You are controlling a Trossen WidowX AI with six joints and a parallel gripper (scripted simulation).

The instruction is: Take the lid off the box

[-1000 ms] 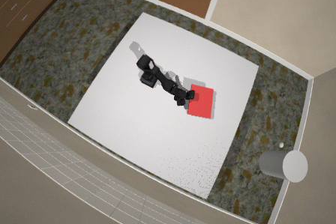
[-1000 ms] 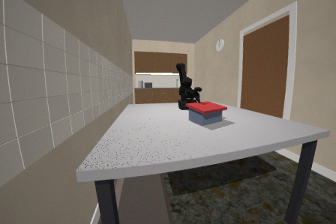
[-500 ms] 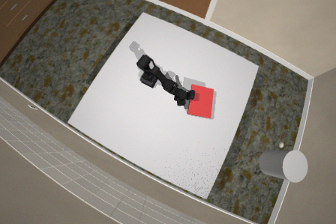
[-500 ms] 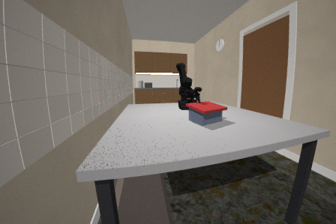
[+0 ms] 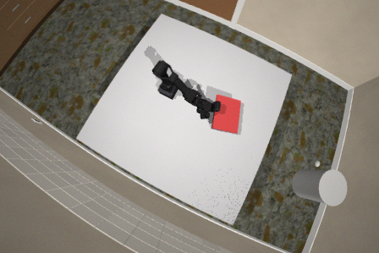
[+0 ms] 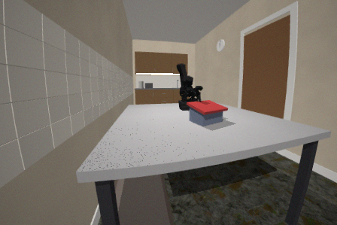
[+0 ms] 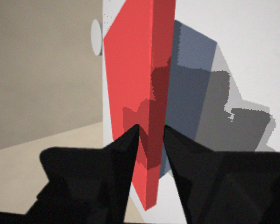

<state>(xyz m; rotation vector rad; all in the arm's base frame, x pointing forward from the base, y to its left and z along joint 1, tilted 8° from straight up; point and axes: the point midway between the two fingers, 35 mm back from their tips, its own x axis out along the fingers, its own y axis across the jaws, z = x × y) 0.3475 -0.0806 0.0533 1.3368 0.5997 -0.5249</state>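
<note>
Now: hand 100 mm short of the red lid, 30 mm above it and 10 mm to the right of it. Round my hand: storage box (100 mm below, 100 mm ahead, 10 mm to the left).
</note>
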